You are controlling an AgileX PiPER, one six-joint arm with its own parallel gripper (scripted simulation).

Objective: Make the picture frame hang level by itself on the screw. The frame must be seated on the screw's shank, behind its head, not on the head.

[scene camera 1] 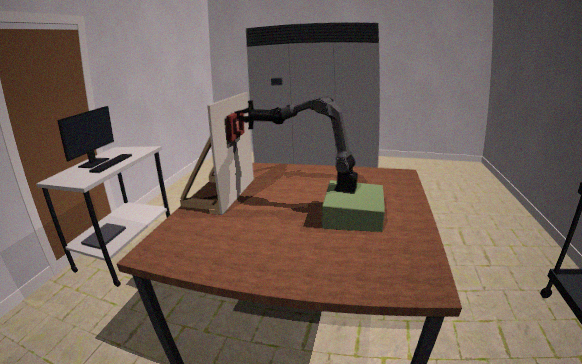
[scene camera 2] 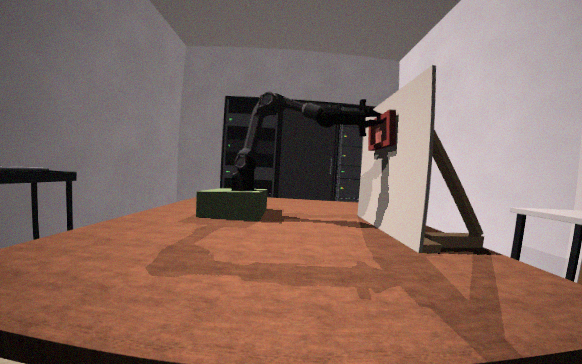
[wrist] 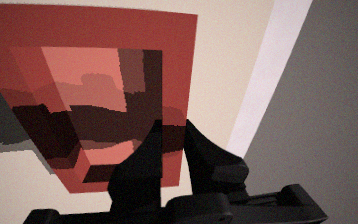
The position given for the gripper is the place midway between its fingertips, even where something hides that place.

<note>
In view: the gripper (wrist: pixel 171 127), a red picture frame (wrist: pixel 86 110) and a wooden brace (scene camera 2: pixel 440 156).
</note>
